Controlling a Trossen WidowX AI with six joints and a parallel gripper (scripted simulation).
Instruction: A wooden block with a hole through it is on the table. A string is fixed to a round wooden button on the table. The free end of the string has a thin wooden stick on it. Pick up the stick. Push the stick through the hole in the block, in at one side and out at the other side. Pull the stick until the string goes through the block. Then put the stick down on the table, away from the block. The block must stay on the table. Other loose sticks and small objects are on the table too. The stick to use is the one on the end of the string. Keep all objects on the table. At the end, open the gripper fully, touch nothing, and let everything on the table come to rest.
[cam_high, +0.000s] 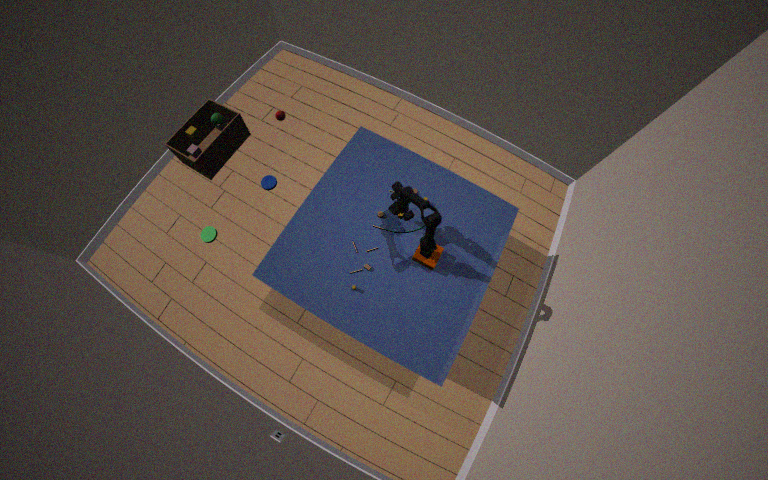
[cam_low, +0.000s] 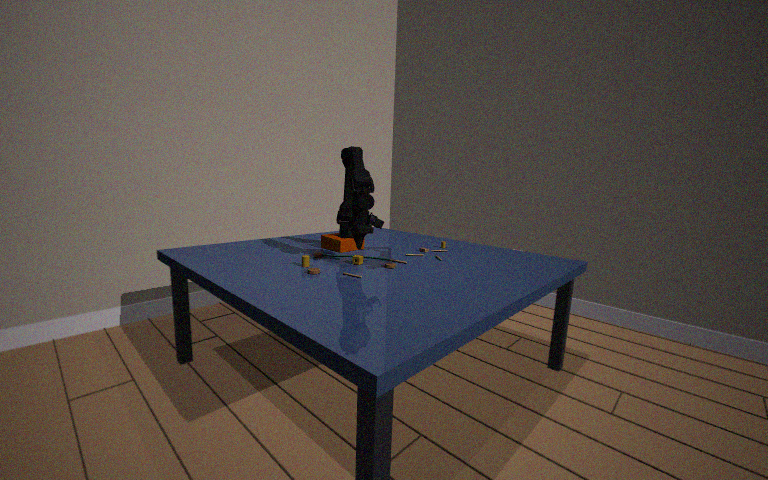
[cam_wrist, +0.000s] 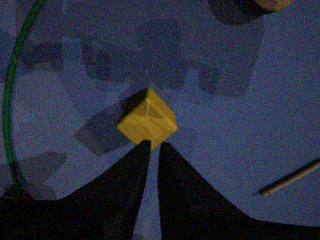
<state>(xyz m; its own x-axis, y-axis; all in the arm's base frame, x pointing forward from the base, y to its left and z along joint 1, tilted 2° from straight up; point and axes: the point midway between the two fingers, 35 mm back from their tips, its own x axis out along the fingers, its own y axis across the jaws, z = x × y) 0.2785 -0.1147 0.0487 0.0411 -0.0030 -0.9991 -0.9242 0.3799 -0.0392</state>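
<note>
Now: gripper tip 4 cm above the yellow wooden block and 1 cm past it. Round my gripper tip: thin wooden stick 15 cm to the left, 6 cm below, 4 cm ahead; then yellow cylinder 19 cm to the right, 7 cm behind, 4 cm below.
</note>
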